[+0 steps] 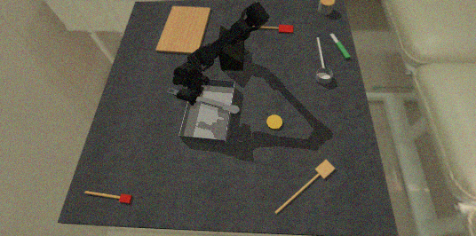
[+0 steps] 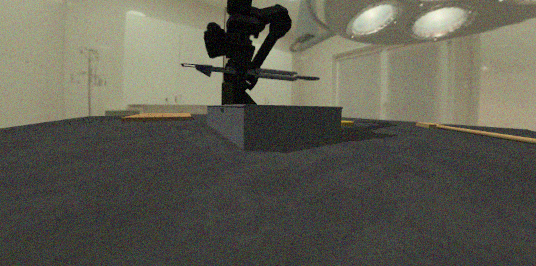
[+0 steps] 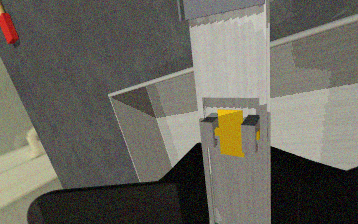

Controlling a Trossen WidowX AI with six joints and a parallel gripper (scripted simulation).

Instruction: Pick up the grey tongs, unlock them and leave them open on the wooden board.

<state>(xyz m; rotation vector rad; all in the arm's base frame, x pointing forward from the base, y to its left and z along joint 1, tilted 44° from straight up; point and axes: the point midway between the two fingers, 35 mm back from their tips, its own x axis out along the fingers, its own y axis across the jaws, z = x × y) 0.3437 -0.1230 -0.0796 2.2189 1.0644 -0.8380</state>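
Now: the grey roasting tin 80 mm below my gripper tip, 60 mm to the left of it and 10 mm behind it. From my gripper tip the other things lie so: wooden board: 560 mm behind, 130 mm to the right, 100 mm below; yellow lock piece: 30 mm above, 20 mm to the right, 20 mm behind; yellow disc: 360 mm to the left, 100 mm below, 40 mm ahead.
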